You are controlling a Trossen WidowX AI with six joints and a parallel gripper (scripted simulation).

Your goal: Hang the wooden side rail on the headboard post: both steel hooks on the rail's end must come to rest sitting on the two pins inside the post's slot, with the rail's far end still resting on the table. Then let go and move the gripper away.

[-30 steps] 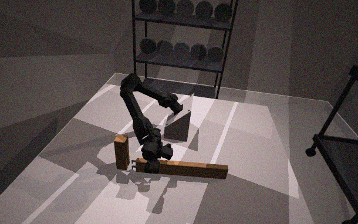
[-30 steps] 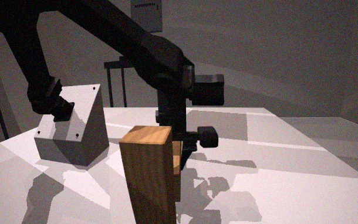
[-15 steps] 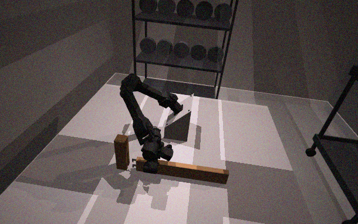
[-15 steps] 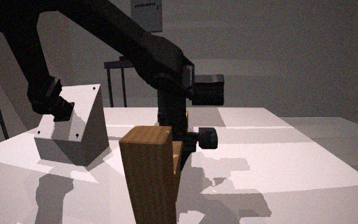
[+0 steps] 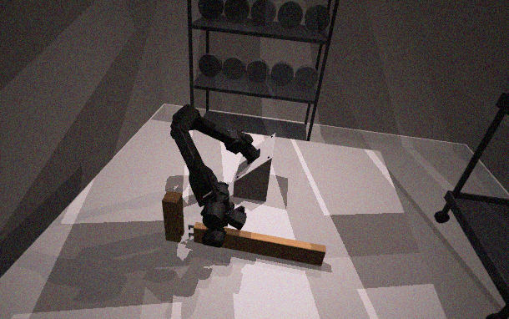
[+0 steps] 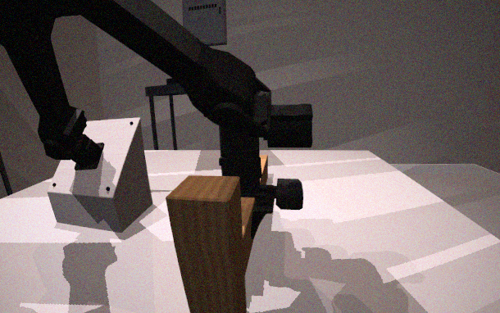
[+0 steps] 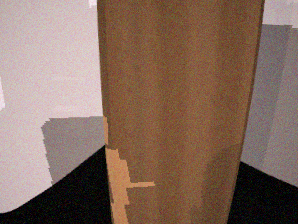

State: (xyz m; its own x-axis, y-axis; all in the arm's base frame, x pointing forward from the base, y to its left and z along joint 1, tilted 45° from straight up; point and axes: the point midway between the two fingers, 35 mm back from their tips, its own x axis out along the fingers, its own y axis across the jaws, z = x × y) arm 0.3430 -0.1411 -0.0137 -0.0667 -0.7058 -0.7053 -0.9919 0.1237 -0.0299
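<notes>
The headboard post is 15 cm to the right of my gripper tip, 6 cm above it and 1 cm behind it.
</notes>
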